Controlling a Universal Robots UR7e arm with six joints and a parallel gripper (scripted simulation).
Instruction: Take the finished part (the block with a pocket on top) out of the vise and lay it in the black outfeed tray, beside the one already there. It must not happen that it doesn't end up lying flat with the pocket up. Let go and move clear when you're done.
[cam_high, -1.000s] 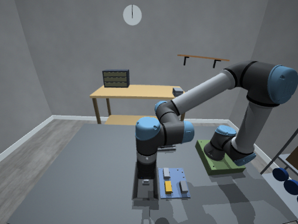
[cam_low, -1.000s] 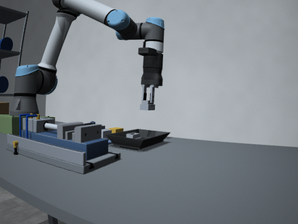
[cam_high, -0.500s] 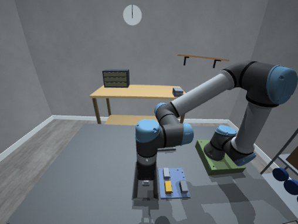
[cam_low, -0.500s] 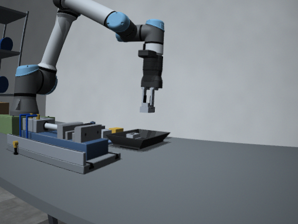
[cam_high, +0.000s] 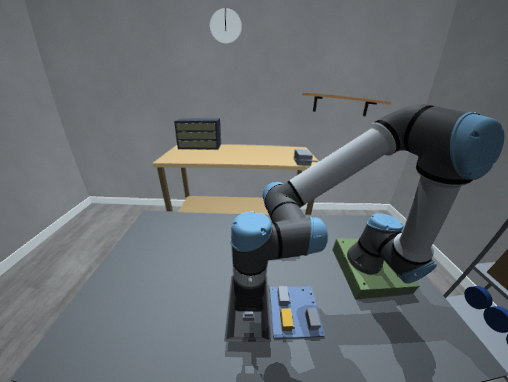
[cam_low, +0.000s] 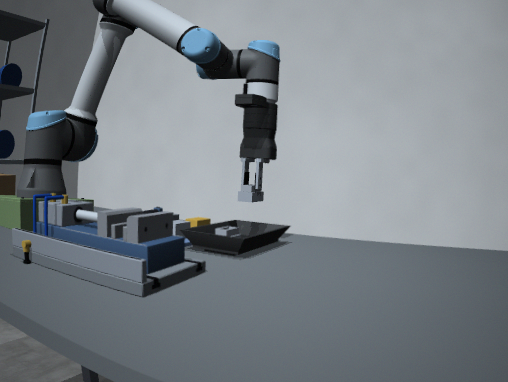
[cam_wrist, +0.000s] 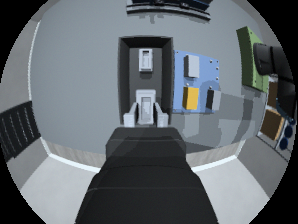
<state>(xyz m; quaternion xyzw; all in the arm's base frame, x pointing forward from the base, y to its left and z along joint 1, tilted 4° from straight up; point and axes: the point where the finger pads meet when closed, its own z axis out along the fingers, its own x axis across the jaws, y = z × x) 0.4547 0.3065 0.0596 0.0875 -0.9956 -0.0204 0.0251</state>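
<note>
The yellow block is 12 cm behind my hand, 3 cm to the right of it and 11 cm below it. Round my hand: blue plate: 16 cm behind, 8 cm to the right, 14 cm below; then blue vise: 1 cm behind, 40 cm to the right, 10 cm below.
</note>
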